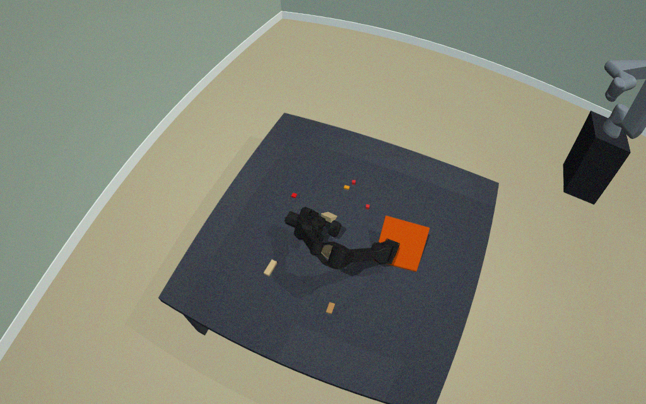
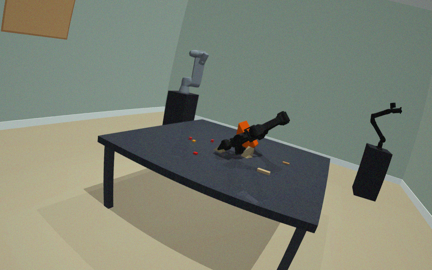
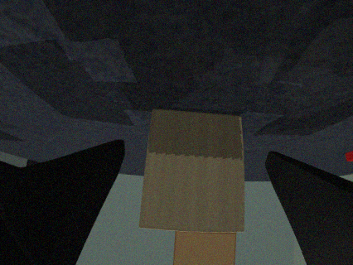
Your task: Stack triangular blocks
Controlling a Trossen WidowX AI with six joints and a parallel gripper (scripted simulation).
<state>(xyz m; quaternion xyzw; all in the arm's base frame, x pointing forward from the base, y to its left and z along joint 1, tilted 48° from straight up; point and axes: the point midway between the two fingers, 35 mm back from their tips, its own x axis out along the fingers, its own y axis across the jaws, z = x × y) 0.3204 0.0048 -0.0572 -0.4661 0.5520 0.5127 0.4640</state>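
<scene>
Now: gripper tip right at the tan triangular block. Round my gripper tip: orange piece (21 cm to the right, 2 cm below, 1 cm behind).
</scene>
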